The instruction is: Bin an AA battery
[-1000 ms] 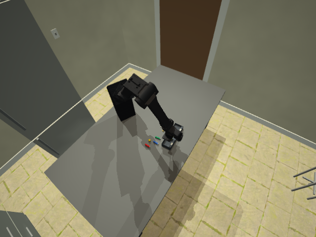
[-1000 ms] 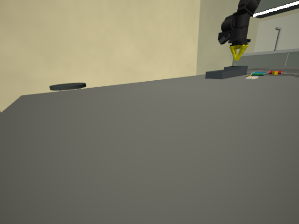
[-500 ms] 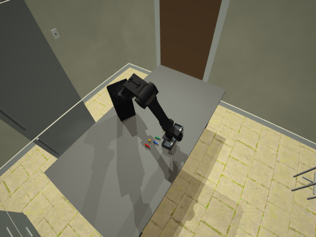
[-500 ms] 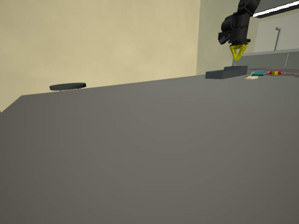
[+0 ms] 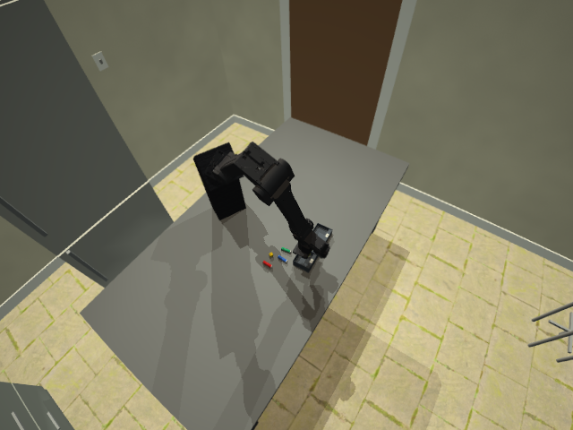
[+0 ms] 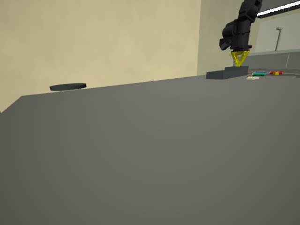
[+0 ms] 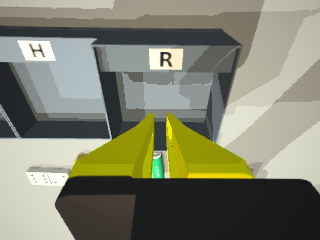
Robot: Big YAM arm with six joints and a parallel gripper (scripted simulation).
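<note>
Now: hand 70 mm to the right of the dark bin, 40 mm short of it and 30 mm above it. From my hand the other things lie so: blue battery (100 mm behind, 50 mm below, 10 mm to the right); brass nut (120 mm to the left, 60 mm behind, 50 mm below); green battery (90 mm behind, 50 mm below, 40 mm to the left).
</note>
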